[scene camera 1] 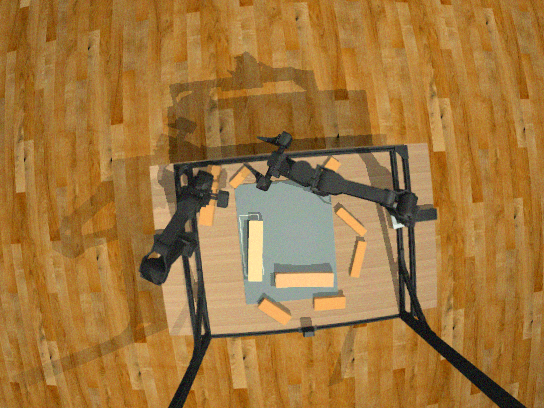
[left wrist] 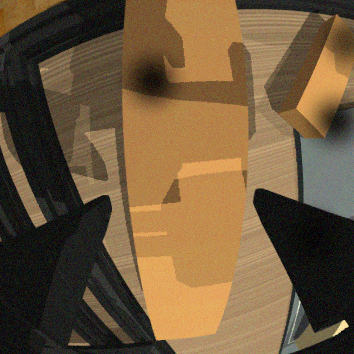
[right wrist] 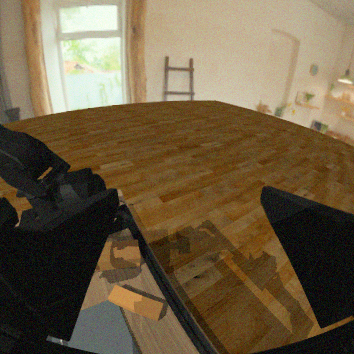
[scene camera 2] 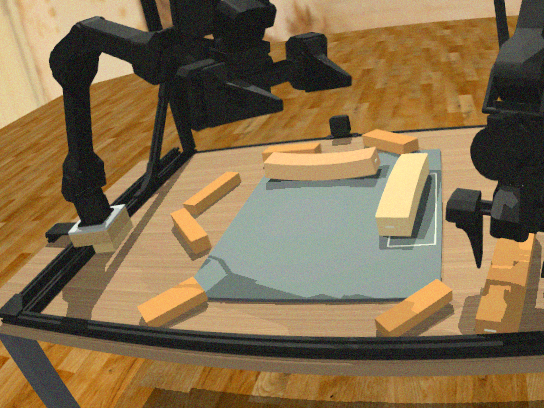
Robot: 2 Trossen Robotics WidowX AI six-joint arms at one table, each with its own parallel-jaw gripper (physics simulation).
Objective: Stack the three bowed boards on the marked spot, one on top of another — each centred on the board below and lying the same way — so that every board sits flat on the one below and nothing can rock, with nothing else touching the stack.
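Where they show: left gripper, between the fingertips: (scene camera 1: pixel 210 193) (left wrist: pixel 182 199) (scene camera 2: pixel 510 271); right gripper, between the fingertips: (scene camera 1: pixel 250 150) (right wrist: pixel 190 194) (scene camera 2: pixel 318 92); left arm's base, origin of its link: (scene camera 1: pixel 188 244); right arm's base, origin of its link: (scene camera 2: pixel 96 218).
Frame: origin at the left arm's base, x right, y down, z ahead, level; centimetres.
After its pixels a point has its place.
A pale bowed board (scene camera 1: pixel 255 251) {x 6.7, y -3.6, z 27.1 cm} (scene camera 2: pixel 404 192) {x 0.9, y -3.4, z 27.2 cm} lies on the grey mat (scene camera 1: pixel 300 225) {x 0.0, y 1.4, z 46.6 cm} (scene camera 2: pixel 310 240) {x -3.7, y 1.4, z 43.3 cm}, partly covering the white marked outline (scene camera 1: pixel 241 240) {x 2.0, y 1.4, z 21.9 cm} (scene camera 2: pixel 435 210) {x 2.3, y 1.3, z 22.1 cm}. An orange bowed board (scene camera 1: pixel 304 279) {x 21.6, y -2.2, z 44.4 cm} (scene camera 2: pixel 320 166) {x 19.0, y -1.8, z 44.2 cm} lies crosswise on the mat, near its far edge in scene camera 2. A third, deeper orange bowed board (scene camera 1: pixel 207 215) {x -10.4, y -2.1, z 10.5 cm} (scene camera 2: pixel 500 295) {x -25.9, y -2.1, z 15.4 cm} (left wrist: pixel 185 140) {x -22.1, y -2.5, z 13.7 cm} lies on the table beside the mat, in patchy shadow. My left gripper (scene camera 2: pixel 511 267) {x -18.8, y -0.1, z 12.7 cm} (left wrist: pixel 182 199) {x -18.8, y -0.1, z 12.7 cm} is open above this third board, with a finger to each side of it in view. My right gripper (scene camera 1: pixel 254 152) {x -28.3, y -29.4, z 32.6 cm} (scene camera 2: pixel 317 92) {x -28.3, y -29.4, z 32.6 cm} (right wrist: pixel 190 194) {x -28.3, y -29.4, z 32.6 cm} is open, empty and raised.
Several small orange blocks, among them one near the third board (scene camera 1: pixel 240 176) {x -23.6, y -0.2, z 26.0 cm} (scene camera 2: pixel 414 307) {x -24.2, y -0.2, z 26.2 cm} (left wrist: pixel 320 80) {x -23.0, y -0.3, z 24.2 cm} and one at the opposite side (scene camera 1: pixel 358 258) (scene camera 2: pixel 191 231), lie around the mat. A black frame (scene camera 1: pixel 300 154) {x -28.4, y 0.1, z 51.4 cm} edges the table. The right arm reaches over the mat.
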